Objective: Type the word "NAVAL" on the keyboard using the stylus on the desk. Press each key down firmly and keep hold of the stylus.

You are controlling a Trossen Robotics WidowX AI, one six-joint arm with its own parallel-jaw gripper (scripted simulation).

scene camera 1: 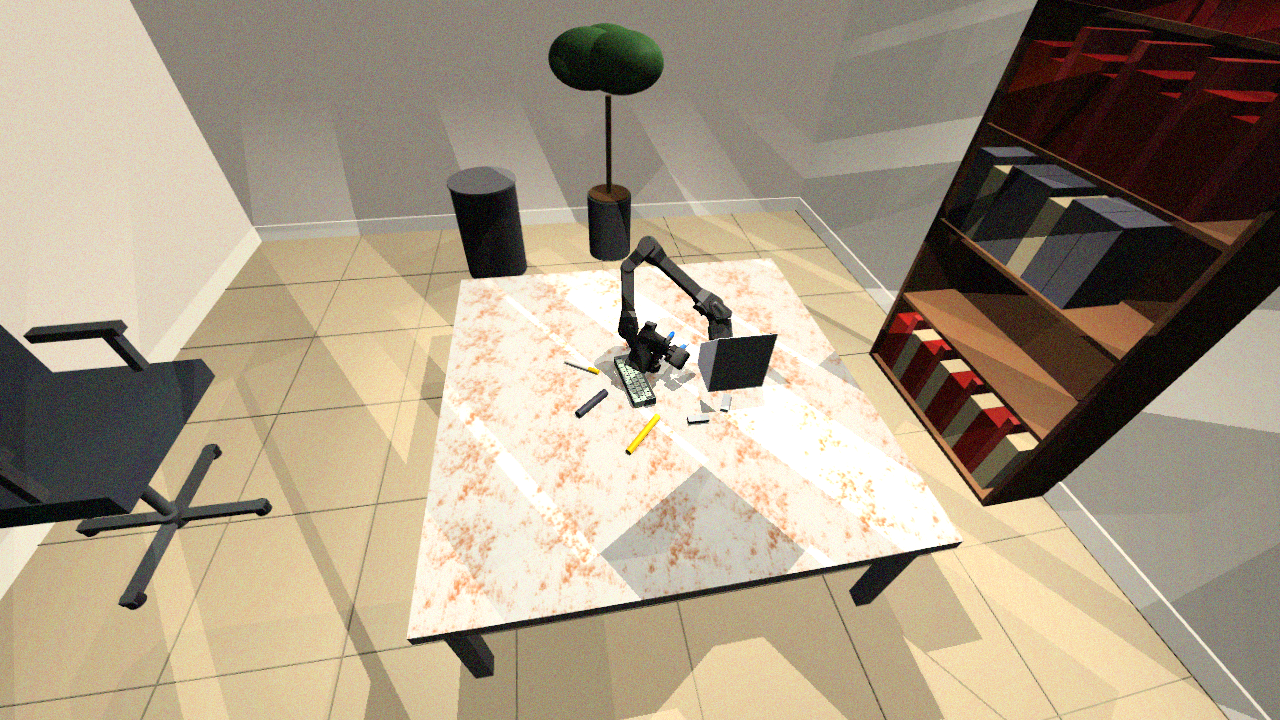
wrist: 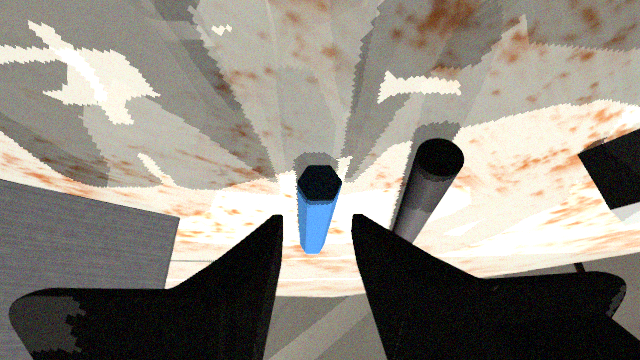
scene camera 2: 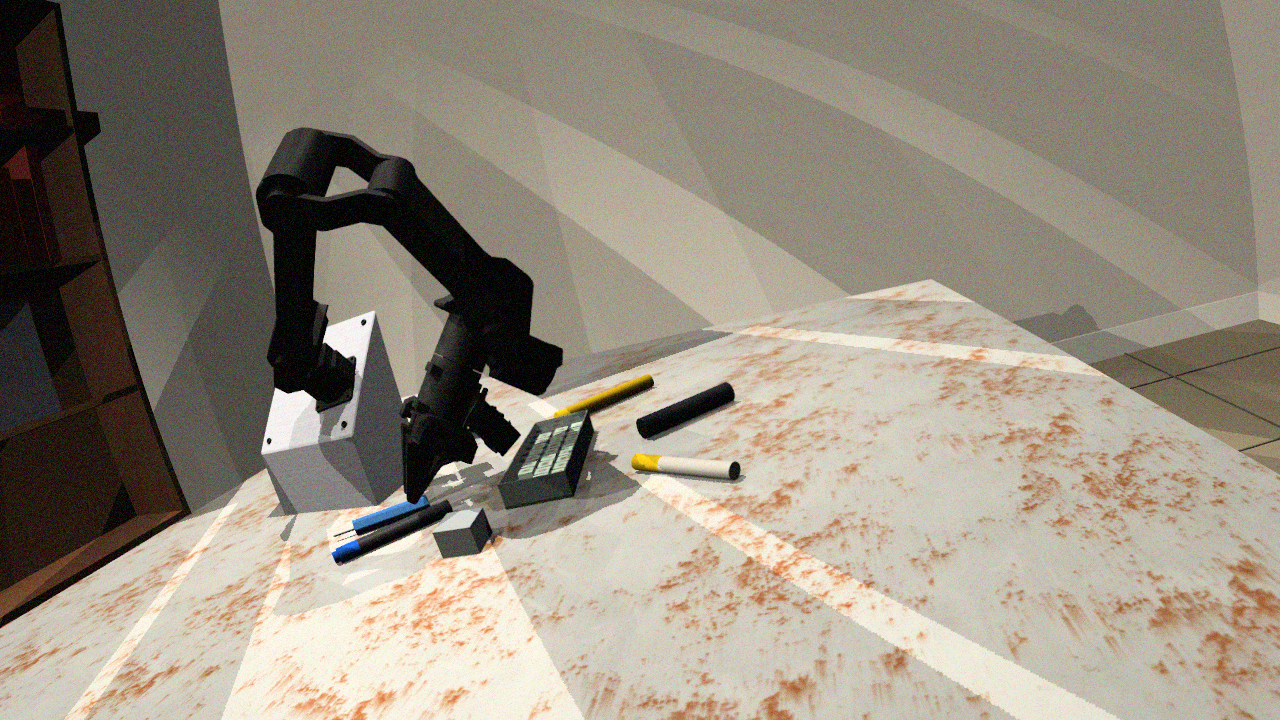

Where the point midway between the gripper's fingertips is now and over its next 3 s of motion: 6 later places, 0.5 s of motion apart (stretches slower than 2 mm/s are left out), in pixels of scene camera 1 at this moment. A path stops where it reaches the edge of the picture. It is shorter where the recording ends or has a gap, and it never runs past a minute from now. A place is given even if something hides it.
My gripper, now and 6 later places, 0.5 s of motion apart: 671, 354; 672, 352; 673, 344; 672, 346; 672, 349; 672, 352; 671, 355
